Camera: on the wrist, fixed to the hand. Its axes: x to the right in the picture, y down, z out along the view.
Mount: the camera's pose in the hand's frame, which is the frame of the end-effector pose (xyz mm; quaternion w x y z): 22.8 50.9 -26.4 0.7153 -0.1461 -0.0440 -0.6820
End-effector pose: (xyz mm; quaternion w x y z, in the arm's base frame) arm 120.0 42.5 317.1 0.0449 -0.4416 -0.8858 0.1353
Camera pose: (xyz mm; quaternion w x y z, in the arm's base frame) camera 150.6 95.1 327.3 0.0209 0.2876 -0.9565 -0.0438
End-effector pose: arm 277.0 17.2 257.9 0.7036 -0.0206 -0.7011 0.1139
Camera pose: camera 296.3 74.5 270.3 0.5471 0.3656 -0.5631 -0.4999
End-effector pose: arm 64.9 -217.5 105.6 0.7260 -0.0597 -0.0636 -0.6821
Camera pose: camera 117.4 -241.3 83.6 0.0426 -0.1354 -0.0185 -0.9897
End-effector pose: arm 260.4 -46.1 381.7 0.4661 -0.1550 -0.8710 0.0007
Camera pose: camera 283.8 4.7 407.7 0.2729 0.4151 -0.7494 -0.4378
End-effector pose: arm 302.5 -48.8 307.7 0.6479 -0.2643 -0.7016 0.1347
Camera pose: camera 337.9 1.5 303.0 0.4858 0.2007 -0.7303 -0.4364
